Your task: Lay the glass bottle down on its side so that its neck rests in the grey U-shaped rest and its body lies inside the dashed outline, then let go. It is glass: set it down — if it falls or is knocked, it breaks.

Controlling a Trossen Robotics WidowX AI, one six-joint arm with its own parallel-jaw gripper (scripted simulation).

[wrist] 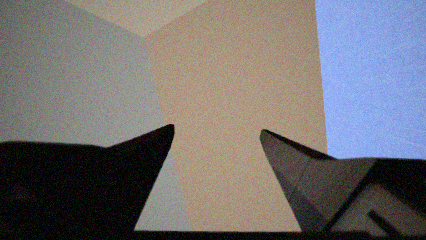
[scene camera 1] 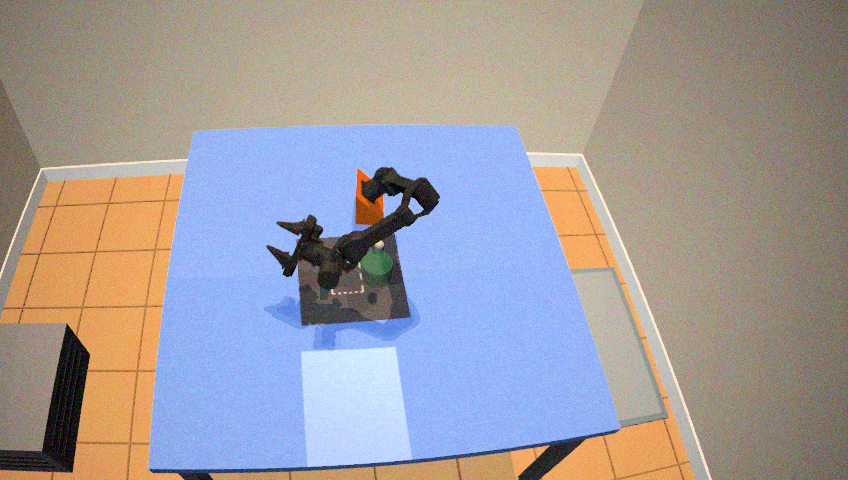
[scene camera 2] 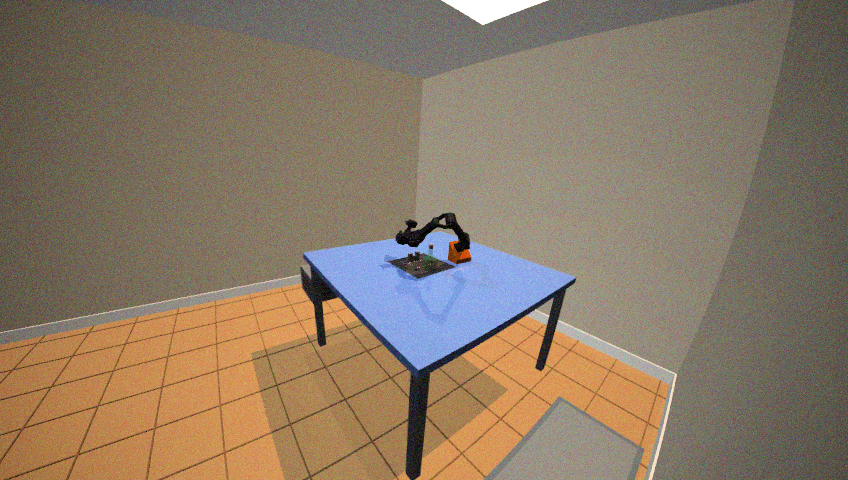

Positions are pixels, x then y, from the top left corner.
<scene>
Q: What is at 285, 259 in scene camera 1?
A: The gripper.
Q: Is the gripper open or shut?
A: Open.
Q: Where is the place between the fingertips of the gripper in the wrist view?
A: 218, 131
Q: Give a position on a glass bottle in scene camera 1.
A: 376, 266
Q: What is the gripper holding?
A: Nothing.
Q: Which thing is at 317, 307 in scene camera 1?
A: A dark mat.
</scene>
